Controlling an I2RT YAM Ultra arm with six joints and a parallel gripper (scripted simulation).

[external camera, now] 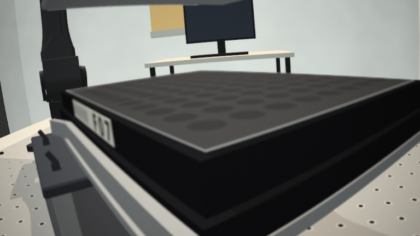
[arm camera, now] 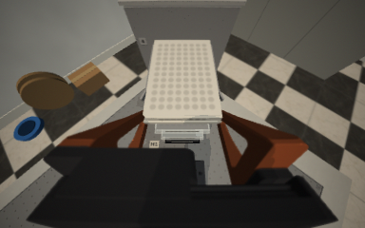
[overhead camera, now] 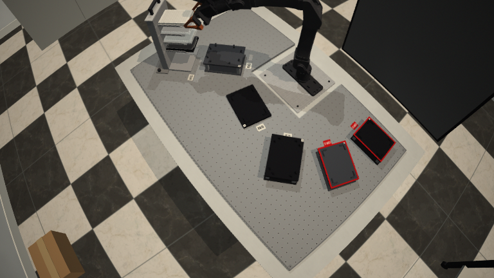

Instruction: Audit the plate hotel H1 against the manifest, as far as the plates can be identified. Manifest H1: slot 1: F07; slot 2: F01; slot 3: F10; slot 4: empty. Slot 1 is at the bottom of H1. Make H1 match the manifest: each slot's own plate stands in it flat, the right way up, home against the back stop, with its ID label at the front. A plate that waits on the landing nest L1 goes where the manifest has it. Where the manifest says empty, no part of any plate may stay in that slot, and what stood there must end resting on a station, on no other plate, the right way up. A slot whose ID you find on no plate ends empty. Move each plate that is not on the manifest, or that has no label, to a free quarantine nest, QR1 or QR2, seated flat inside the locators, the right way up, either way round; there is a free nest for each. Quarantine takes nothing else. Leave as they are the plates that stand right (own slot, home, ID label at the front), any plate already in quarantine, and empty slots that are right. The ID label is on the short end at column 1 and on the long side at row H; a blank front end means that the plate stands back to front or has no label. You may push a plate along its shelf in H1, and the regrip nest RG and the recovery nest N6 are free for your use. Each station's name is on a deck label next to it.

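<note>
Right now the white well plate is 40 mm ahead of my hand, 40 mm to the right of it and 10 mm above it. Round my hand: clear plate: 40 mm ahead, 40 mm to the right, 100 mm below; black plate: 40 mm ahead, 40 mm to the right, 150 mm below; regrip nest RG: 90 mm behind, 100 mm to the left, 210 mm below.
</note>
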